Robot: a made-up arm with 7 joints.
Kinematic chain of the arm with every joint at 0, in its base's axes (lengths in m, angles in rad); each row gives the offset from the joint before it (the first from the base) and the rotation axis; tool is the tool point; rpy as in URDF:
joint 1: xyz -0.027 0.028 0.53 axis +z
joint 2: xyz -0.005 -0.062 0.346 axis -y
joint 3: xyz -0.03 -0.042 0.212 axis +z
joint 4: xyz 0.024 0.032 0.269 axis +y
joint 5: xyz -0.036 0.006 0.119 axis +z
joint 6: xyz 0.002 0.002 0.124 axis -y
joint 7: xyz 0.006 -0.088 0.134 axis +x
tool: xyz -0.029 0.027 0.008 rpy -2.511 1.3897 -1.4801
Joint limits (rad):
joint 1: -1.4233..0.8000
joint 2: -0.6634..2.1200
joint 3: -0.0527..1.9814
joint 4: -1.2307..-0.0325
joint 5: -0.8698..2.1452
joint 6: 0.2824..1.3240
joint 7: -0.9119..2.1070
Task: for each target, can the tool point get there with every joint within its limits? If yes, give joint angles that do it. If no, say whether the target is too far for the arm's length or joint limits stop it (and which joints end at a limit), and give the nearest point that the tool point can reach.
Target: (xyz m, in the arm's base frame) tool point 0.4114 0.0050 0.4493
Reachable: no: joint limits stop it (at a limit: joint 1, joint 2, joint 4) | nearest point 0.0358 -0.2462 0.4172 | short by 0.453 m
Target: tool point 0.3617 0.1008 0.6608
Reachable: no: joint limits stop it (at a limit: joint 1, joint 2, joint 3, joint 4, joint 6) | nearest point 0.4598 0.0527 1.0931 | short by 0.446 m
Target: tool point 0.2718 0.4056 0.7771
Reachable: no: joint limits stop it (at a limit: joint 1, joint 3, joint 4, joint 5, joint 6) | nearest point -0.0750 0.5036 0.7320 | short by 0.363 m
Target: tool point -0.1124 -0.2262 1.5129
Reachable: yes | joints -0.0005 -0.3782 0.1091 -0.9646 0.5040 1.0099 1.7769
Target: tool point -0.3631 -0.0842 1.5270
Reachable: yes | joints -1.1699 0.1245 1.5700 -0.8453 0.9468 0.8426 -0.2525
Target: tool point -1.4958 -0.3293 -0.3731
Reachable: no: too far | nearest point -0.7219 -0.1410 0.3216 | short by 1.057 m
